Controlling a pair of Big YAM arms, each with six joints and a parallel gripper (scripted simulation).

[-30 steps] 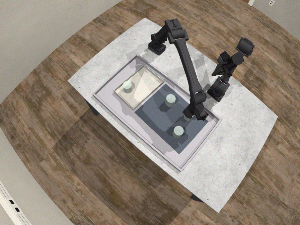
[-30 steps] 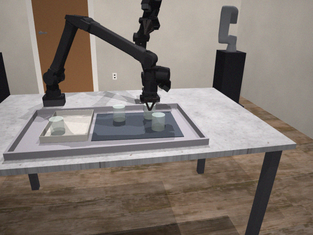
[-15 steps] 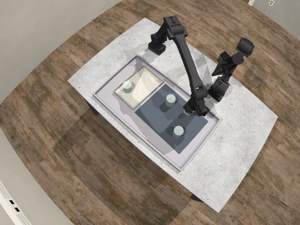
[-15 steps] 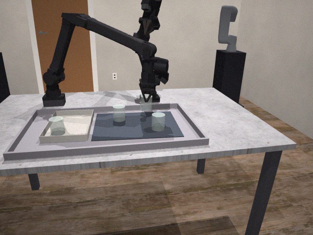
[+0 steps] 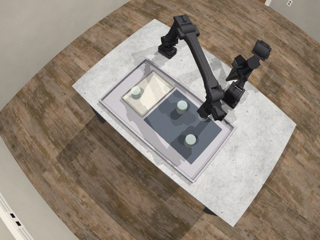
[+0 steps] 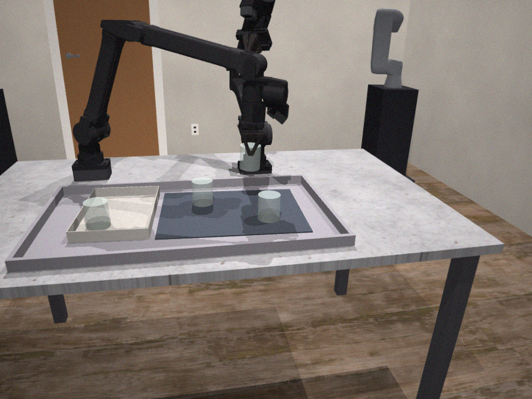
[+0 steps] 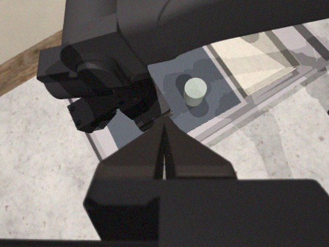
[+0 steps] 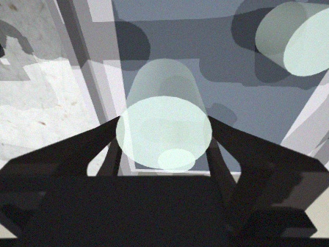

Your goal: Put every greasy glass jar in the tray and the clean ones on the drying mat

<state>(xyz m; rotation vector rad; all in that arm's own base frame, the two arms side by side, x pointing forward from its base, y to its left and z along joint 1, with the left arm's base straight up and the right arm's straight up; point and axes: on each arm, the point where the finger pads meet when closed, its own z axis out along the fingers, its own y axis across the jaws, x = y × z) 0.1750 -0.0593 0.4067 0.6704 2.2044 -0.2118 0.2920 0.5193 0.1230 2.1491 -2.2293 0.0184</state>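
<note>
My right gripper is now 38 cm to the left of the cream tray, 15 cm above it and 7 cm short of it. Round my right hand: dark drying mat (16 cm below, 8 cm ahead, 6 cm to the right).
</note>
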